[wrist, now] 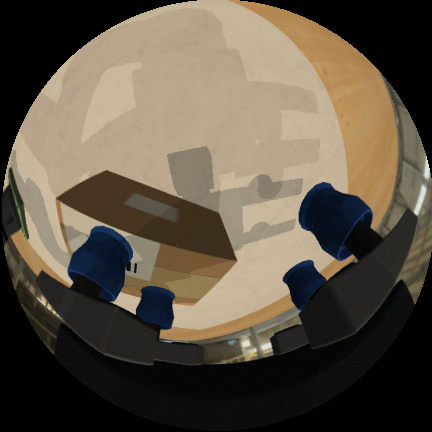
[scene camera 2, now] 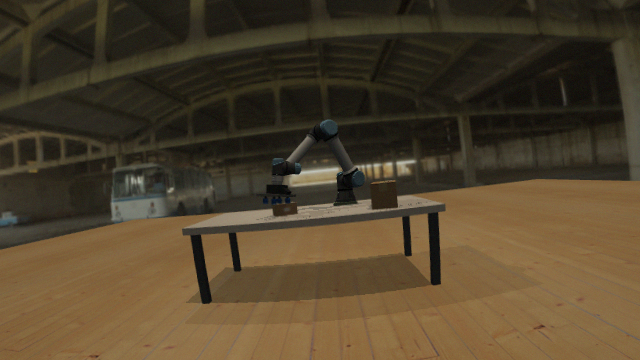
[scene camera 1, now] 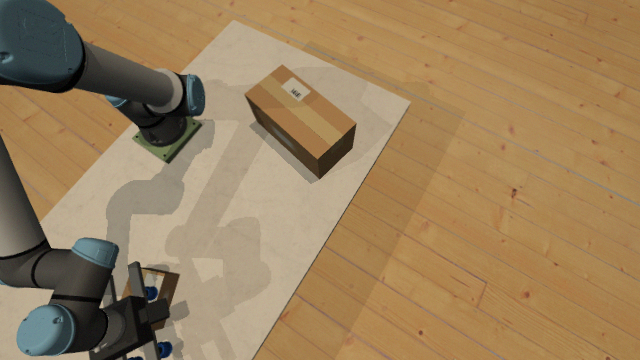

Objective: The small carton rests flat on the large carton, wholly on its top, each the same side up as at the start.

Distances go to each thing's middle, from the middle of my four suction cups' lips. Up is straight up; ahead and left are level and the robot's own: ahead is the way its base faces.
Labels:
The small carton (scene camera 1: 166, 282) is 7 cm behind my suction cup, 2 cm to the left of it and 6 cm below it. Also, from my suction cup: large carton (scene camera 1: 316, 132) 13 cm behind, 68 cm to the left, 2 cm below.

